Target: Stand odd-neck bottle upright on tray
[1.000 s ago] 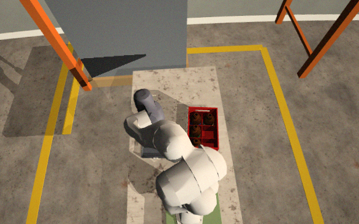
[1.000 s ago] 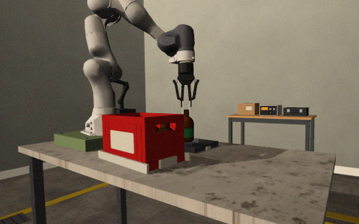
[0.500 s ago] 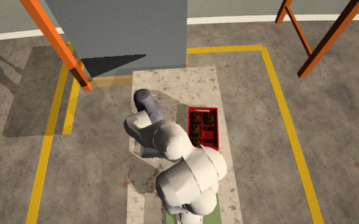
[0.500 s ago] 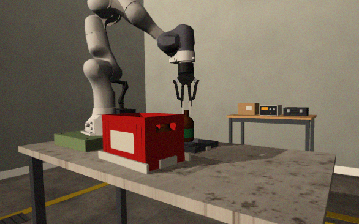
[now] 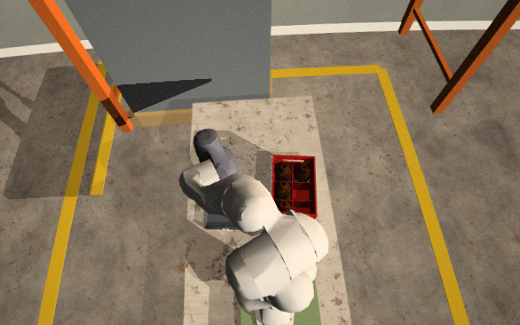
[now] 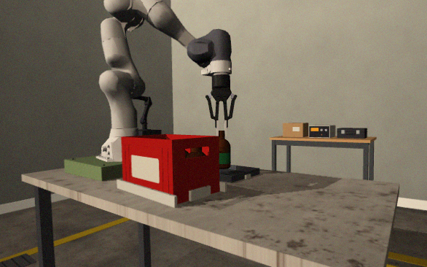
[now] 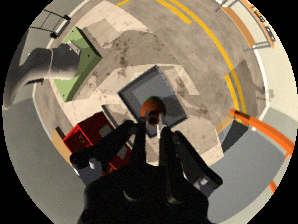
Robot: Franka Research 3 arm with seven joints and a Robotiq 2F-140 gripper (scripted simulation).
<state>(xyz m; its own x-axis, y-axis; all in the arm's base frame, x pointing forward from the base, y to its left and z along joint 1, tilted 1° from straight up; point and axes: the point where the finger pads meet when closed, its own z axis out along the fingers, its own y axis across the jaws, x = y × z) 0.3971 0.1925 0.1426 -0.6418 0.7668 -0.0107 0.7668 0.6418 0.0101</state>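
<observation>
The brown bottle is 9 cm below my hand. From my hand the other things lie so: dark tray: 18 cm below; then red crate: 1 cm ahead, 30 cm to the right, 11 cm below.
</observation>
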